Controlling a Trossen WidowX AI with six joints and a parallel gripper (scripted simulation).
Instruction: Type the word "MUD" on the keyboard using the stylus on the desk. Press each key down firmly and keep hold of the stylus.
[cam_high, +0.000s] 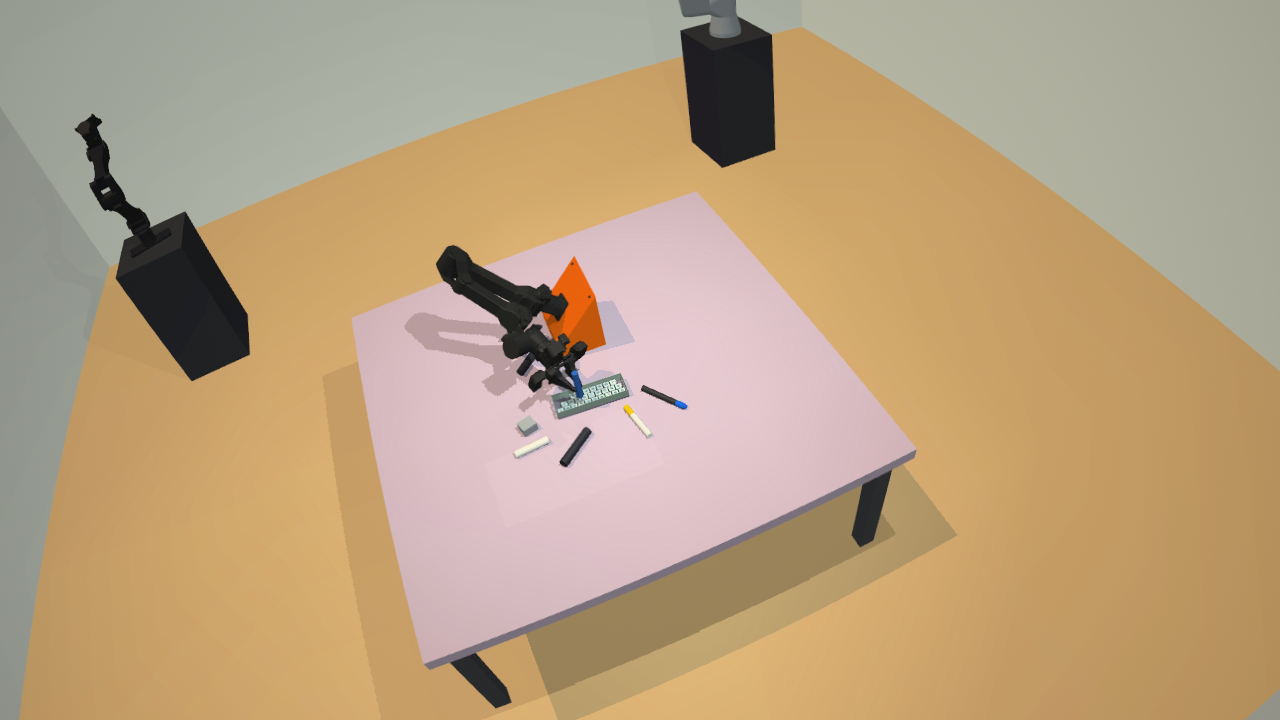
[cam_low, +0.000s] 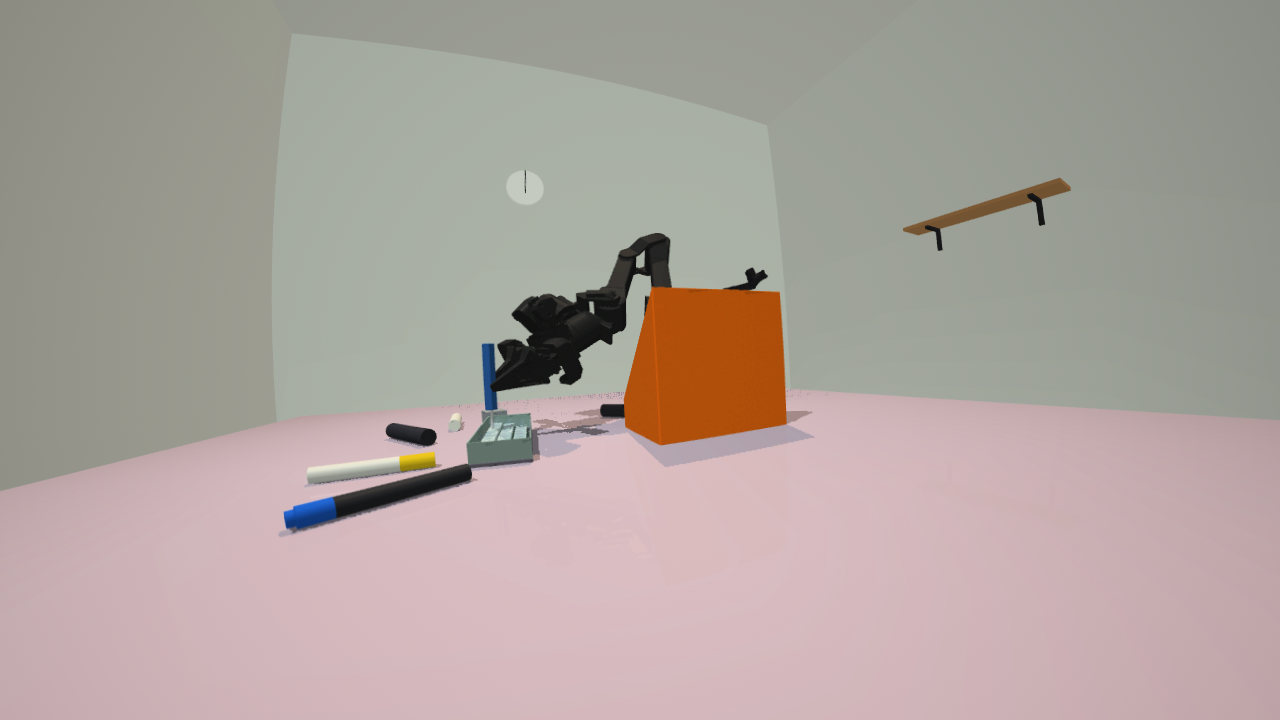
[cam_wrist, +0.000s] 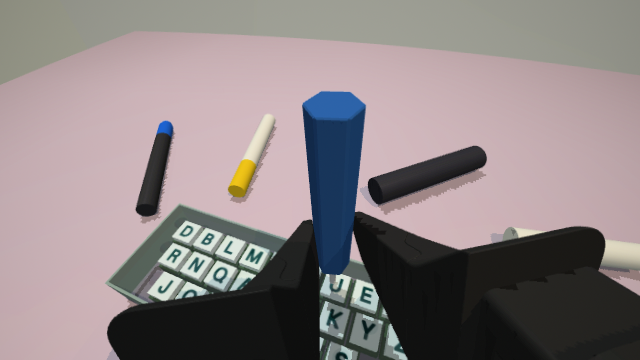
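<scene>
Right now the yellow-capped white marker is 11 cm ahead of my gripper tip, 10 cm to the left of it and 7 cm below it. Also, from my gripper tip: small grey block: 1 cm behind, 16 cm to the right, 6 cm below; stylus: 2 cm below; stylus tip: 5 cm below.
</scene>
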